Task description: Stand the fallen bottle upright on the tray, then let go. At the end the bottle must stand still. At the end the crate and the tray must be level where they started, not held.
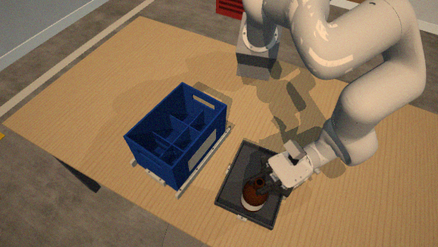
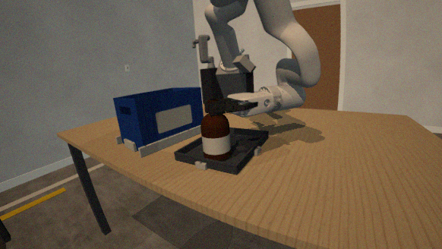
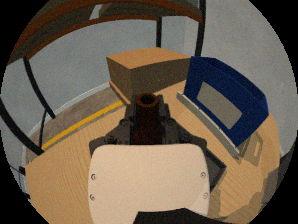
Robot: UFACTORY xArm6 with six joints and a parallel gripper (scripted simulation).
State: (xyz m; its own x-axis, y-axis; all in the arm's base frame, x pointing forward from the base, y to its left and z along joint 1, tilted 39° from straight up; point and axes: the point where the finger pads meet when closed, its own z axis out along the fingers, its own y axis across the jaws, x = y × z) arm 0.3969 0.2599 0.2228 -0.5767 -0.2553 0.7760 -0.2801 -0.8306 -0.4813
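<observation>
The brown bottle lies 60 mm below my hand. From my hand the other things lie so: tray (130 mm below, 60 mm behind, 30 mm to the right); then blue crate (300 mm to the right, 60 mm below, 20 mm ahead).
</observation>
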